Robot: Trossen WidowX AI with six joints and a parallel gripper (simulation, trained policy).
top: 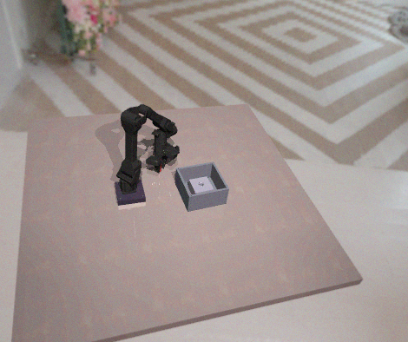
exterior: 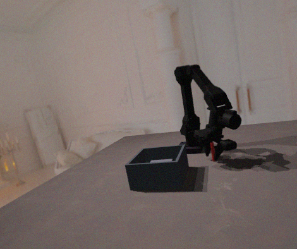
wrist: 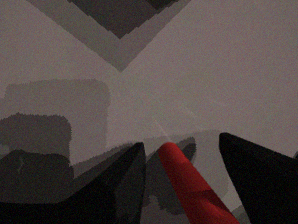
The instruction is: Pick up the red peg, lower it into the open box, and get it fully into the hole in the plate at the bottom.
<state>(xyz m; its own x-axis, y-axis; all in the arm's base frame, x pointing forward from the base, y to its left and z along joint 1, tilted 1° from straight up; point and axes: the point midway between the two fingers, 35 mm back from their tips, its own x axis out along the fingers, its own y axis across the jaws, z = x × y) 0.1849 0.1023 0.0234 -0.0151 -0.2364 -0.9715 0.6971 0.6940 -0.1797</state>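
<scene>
My gripper tip is now 30 mm below the red peg and 10 mm to the right of it. The rest, counted from my gripper tip: grey-blue box: 190 mm to the right, 140 mm ahead, 10 mm above; then pale plate: 190 mm to the right, 140 mm ahead, 30 mm above.
</scene>
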